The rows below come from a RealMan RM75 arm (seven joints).
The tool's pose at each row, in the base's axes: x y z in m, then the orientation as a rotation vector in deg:
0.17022, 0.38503, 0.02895, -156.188, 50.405, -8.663
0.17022, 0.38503, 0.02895, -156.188, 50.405, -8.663
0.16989, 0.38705, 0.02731, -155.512, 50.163, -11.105
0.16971, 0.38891, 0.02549, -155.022, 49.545, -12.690
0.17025, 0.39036, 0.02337, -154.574, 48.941, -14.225
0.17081, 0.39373, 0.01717, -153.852, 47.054, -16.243
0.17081, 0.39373, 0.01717, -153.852, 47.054, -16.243
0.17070, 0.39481, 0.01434, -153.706, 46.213, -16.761
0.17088, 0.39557, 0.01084, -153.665, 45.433, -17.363
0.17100, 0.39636, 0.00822, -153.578, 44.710, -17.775
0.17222, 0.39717, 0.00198, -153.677, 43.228, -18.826
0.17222, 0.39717, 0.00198, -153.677, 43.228, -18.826
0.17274, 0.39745, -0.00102, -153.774, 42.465, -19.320
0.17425, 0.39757, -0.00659, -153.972, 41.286, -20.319
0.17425, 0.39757, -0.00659, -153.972, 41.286, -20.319
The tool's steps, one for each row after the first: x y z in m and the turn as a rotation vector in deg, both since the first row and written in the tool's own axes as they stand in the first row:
0.00000, 0.00000, 0.00000, 0.000, 0.000, 0.000
-0.00148, -0.00092, 0.00196, 1.076, 1.436, -0.219
-0.00274, -0.00174, 0.00409, 1.944, 2.287, -0.644
-0.00319, -0.00256, 0.00655, 2.750, 3.125, -1.070
-0.00481, -0.00371, 0.01334, 4.231, 4.028, -2.308
-0.00481, -0.00371, 0.01334, 4.231, 4.028, -2.308
-0.00557, -0.00367, 0.01627, 4.672, 4.211, -2.870
-0.00593, -0.00335, 0.01983, 5.005, 4.487, -3.428
-0.00633, -0.00328, 0.02253, 5.337, 4.633, -3.920
-0.00592, -0.00279, 0.02891, 5.774, 5.137, -5.019
-0.00592, -0.00279, 0.02891, 5.774, 5.137, -5.019
-0.00571, -0.00244, 0.03194, 5.945, 5.376, -5.592
-0.00464, -0.00177, 0.03758, 6.180, 5.920, -6.514
-0.00464, -0.00177, 0.03758, 6.180, 5.920, -6.514

